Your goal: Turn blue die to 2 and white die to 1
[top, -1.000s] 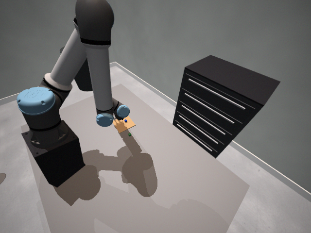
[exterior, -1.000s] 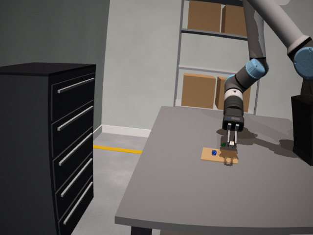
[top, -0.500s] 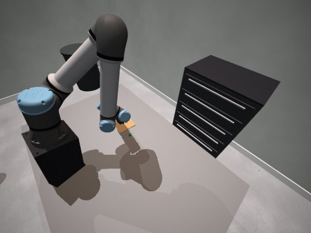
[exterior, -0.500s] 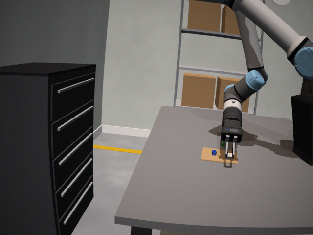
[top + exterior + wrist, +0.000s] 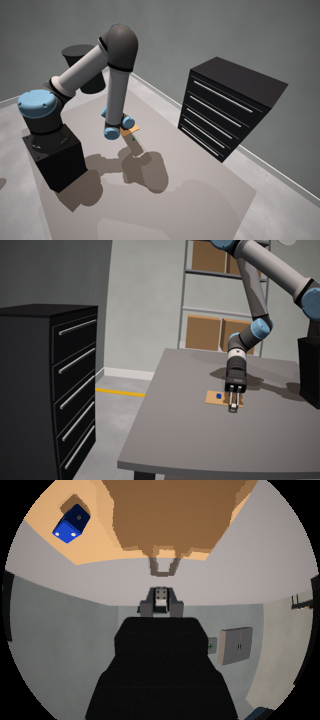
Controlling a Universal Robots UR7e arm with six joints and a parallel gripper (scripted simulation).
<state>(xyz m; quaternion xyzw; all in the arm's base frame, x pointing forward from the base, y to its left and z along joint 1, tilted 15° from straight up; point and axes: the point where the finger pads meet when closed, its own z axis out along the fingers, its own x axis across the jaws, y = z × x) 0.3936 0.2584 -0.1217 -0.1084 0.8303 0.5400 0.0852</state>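
Right now the white die is 10 mm to the left of my hand and 10 mm below it. Round my hand: orange mat: 40 mm ahead, 120 mm to the right, 30 mm below; then green die: 40 mm ahead, 250 mm to the right, 20 mm below; then blue die: 60 mm ahead, 110 mm to the right, 20 mm below.
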